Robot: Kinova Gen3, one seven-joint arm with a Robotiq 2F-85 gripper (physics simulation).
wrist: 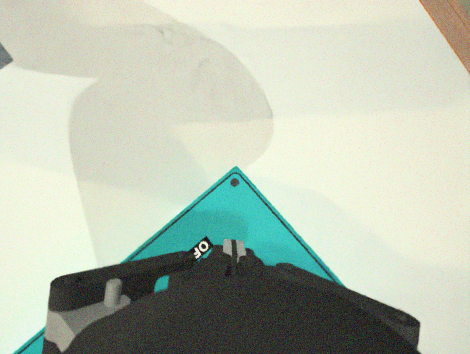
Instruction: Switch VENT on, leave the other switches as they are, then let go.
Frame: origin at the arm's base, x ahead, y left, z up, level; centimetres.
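Seen in the pictures: gripper, fingertip midpoint: [231, 253].
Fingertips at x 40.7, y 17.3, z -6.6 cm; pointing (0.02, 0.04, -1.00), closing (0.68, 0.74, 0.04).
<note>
Offsets run from my fingertips to a thing's top centre. "spot": to the spot under its first point. Level surfaces: height alone.
A teal switch panel @[dz -3.0 cm] [220, 200] shows in the wrist view with one corner pointing up and a dark screw @[dy +3.3, dx -3.9, dz -3.0 cm] [234, 182] in that corner. My gripper [231, 253] is shut, with its grey fingertips together over the panel and nothing between them. A black label @[spot: dy -2.0, dx -1.1, dz -2.3 cm] [201, 248] with white letters, of which "OF" can be read, shows just left of the fingertips. The switches themselves and the VENT name are hidden behind the gripper, so the position of the VENT switch cannot be seen. Whether the fingertips touch anything is hidden.
The panel lies on a pale table top @[dz -9.5 cm] [360, 165] with soft shadows across it. A brown wooden edge [452, 30] shows at the top right. A small part of a grey-blue object [4, 56] shows at the left edge.
</note>
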